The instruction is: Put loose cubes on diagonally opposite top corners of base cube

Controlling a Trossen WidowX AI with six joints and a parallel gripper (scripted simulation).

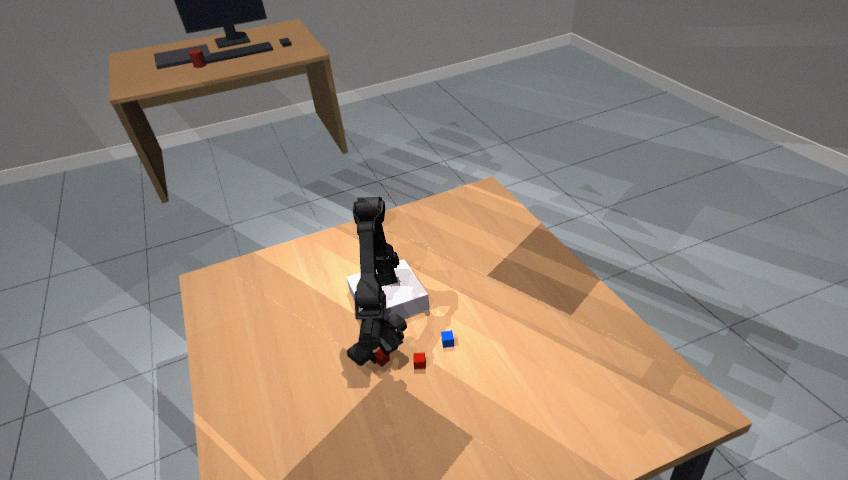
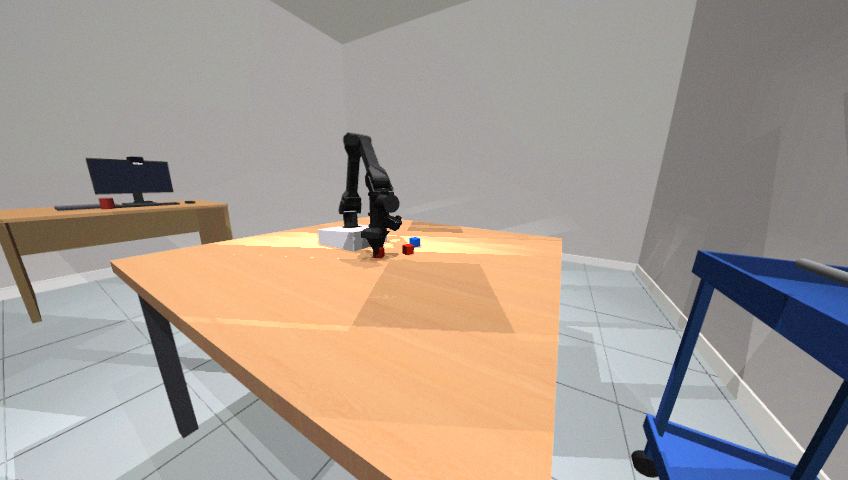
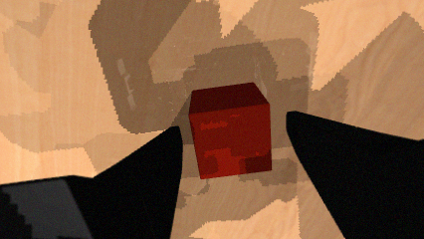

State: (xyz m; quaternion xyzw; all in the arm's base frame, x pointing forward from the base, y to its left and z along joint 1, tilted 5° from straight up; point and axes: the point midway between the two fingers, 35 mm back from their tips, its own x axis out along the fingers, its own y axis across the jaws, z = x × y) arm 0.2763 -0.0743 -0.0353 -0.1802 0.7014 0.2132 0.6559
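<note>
Right now my gripper tip is 21 cm to the right of the blue base cube and 1 cm past it. Also, from my gripper tip: red cube (11 cm to the left, 5 cm ahead).
</note>
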